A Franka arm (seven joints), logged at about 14 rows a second.
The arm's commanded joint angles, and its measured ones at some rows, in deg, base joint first. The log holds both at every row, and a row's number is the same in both.
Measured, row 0:
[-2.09, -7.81, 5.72, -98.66, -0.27, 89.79, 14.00]
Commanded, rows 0 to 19:
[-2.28, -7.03, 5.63, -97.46, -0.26, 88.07, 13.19]
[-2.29, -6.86, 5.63, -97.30, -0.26, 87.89, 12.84]
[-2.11, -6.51, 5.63, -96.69, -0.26, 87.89, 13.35]
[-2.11, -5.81, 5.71, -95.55, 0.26, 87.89, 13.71]
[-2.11, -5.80, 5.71, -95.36, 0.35, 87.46, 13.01]
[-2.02, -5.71, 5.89, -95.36, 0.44, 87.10, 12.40]
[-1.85, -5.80, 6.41, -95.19, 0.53, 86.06, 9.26]
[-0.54, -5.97, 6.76, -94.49, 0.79, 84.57, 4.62]
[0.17, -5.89, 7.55, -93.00, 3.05, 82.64, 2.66]
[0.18, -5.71, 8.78, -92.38, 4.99, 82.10, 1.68]
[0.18, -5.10, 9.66, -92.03, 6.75, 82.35, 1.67]
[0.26, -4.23, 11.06, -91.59, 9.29, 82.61, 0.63]
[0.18, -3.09, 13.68, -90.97, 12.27, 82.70, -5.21]
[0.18, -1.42, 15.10, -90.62, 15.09, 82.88, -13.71]
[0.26, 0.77, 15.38, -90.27, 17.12, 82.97, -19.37]
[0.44, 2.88, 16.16, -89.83, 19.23, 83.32, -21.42]
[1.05, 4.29, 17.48, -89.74, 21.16, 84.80, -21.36]
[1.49, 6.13, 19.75, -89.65, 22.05, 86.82, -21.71]
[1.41, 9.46, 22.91, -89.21, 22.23, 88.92, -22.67]
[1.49, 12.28, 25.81, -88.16, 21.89, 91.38, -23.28]
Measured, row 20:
[0.87, 5.88, 21.28, -92.15, 20.97, 88.90, -21.34]
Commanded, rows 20 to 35:
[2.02, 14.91, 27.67, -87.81, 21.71, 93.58, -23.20]
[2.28, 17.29, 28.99, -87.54, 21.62, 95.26, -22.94]
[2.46, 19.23, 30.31, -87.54, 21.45, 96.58, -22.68]
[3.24, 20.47, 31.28, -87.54, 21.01, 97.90, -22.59]
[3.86, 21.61, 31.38, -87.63, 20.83, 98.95, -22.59]
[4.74, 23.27, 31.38, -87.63, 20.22, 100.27, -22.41]
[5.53, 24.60, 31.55, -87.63, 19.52, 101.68, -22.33]
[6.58, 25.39, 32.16, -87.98, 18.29, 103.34, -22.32]
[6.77, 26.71, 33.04, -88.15, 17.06, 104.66, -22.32]
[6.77, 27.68, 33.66, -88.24, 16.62, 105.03, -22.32]
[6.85, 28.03, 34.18, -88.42, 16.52, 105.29, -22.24]
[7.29, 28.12, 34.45, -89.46, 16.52, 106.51, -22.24]
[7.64, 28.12, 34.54, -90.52, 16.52, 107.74, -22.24]
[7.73, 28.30, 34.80, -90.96, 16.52, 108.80, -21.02]
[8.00, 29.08, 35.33, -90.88, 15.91, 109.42, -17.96]
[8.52, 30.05, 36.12, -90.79, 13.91, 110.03, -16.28]
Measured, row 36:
[7.72, 28.52, 34.78, -91.00, 16.76, 108.23, -20.11]
